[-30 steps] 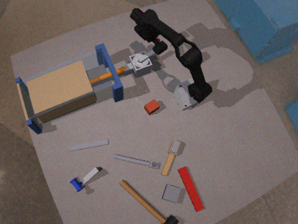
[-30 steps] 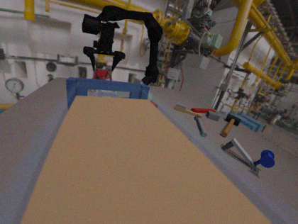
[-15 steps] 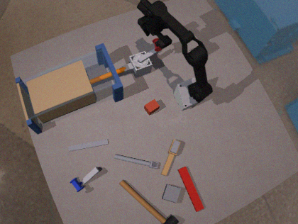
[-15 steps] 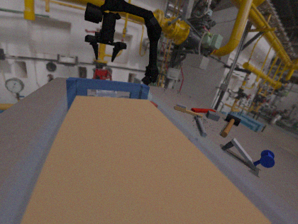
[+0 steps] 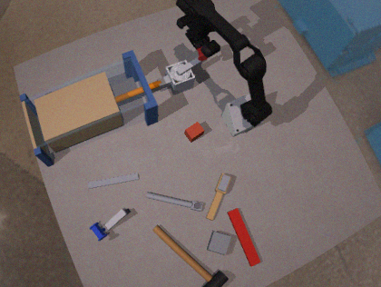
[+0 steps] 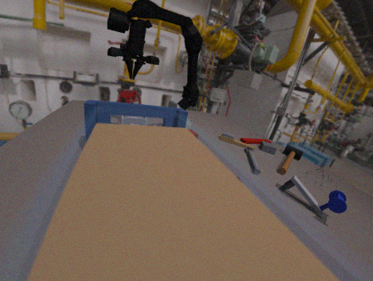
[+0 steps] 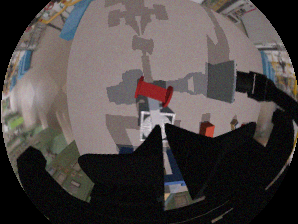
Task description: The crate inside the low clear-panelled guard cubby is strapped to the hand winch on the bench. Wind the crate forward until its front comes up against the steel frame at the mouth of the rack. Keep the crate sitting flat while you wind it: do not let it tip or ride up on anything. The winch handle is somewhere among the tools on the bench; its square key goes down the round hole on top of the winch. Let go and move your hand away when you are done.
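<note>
Right now the red knob is 40 mm behind my gripper tip, 10 mm to the right of it and 80 mm below it. Also, from my gripper tip: blue steel frame (220 mm ahead, 110 mm below); red-knobbed crank (110 mm below); grey winch (50 mm ahead, 180 mm below).
</note>
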